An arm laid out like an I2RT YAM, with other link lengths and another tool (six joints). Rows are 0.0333 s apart.
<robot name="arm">
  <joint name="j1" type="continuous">
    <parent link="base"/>
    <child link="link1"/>
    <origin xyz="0 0 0.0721" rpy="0 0 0"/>
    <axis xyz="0 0 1"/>
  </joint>
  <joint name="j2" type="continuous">
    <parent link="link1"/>
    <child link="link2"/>
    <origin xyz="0.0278 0.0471 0.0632" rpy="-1.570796 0 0"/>
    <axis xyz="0 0 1"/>
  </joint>
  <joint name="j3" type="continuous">
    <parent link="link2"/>
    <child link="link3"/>
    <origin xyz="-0.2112 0 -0.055" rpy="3.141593 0 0"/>
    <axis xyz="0 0 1"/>
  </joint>
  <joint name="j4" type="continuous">
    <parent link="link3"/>
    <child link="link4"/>
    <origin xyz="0.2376 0.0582 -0.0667" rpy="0 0 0"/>
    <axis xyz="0 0 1"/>
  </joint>
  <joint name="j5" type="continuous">
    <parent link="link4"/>
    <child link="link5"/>
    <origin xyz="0.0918 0.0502 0.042" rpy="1.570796 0 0"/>
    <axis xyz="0 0 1"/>
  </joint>
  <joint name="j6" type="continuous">
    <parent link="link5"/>
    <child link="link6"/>
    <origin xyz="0.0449 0 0.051" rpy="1.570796 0 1.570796"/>
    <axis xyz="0 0 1"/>
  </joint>
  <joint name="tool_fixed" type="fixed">
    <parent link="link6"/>
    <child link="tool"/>
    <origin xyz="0.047 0.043 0.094" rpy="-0.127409 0 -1.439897"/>
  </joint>
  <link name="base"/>
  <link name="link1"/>
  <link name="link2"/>
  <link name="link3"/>
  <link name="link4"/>
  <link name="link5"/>
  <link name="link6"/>
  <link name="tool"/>
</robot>
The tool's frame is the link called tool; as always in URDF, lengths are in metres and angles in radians. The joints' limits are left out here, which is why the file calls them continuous.
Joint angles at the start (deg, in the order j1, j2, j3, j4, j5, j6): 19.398 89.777 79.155 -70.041 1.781 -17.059
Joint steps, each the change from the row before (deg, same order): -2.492 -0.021 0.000 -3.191 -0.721 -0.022; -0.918 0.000 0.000 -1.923 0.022 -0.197; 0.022 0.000 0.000 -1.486 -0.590 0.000; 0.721 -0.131 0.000 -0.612 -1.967 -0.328; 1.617 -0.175 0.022 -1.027 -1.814 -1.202; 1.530 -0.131 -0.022 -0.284 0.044 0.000; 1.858 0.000 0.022 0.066 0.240 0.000; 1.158 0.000 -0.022 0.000 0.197 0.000
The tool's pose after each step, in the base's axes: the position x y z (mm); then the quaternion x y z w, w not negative. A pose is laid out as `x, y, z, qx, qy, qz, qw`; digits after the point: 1 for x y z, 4 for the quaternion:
268.9, 36.5, 128.7, 0.9697, 0.2243, 0.0687, 0.0677
262.2, 29.9, 129.0, 0.9717, 0.2196, 0.0516, 0.0694
256.1, 29.7, 128.7, 0.9723, 0.2210, 0.0384, 0.0650
252.4, 36.8, 127.5, 0.9713, 0.2306, 0.0338, 0.0479
247.4, 46.8, 127.0, 0.9660, 0.2549, 0.0271, 0.0321
244.9, 52.8, 127.5, 0.9626, 0.2679, 0.0261, 0.0323
243.6, 60.3, 127.8, 0.9580, 0.2834, 0.0275, 0.0339
242.4, 64.7, 127.9, 0.9550, 0.2930, 0.0279, 0.0353

